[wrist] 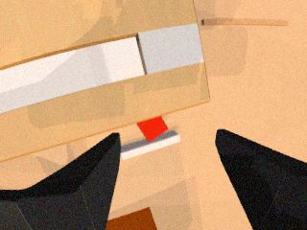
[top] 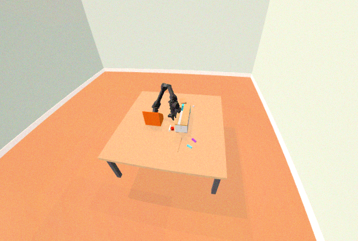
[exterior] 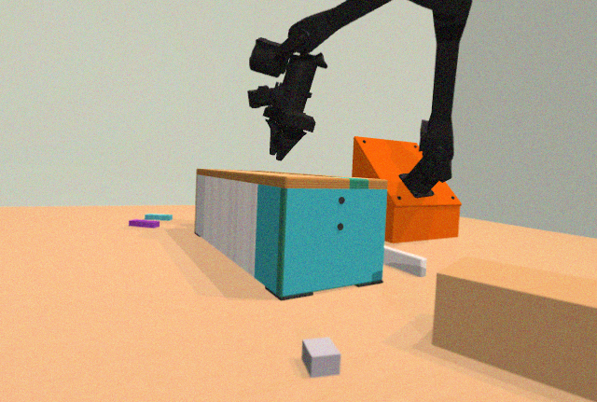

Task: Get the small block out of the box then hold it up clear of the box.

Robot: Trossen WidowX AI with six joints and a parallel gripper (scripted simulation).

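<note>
The red block lies 140 mm below my gripper tip, 30 mm behind it and 10 mm to the right of it. From my gripper tip the other things lie so: long box: 140 mm to the left, 100 mm below, 50 mm ahead; then thin wooden stick: 230 mm to the right, 160 mm below, 70 mm ahead; then purple bar: 220 mm ahead, 160 mm to the right, 150 mm below.
</note>
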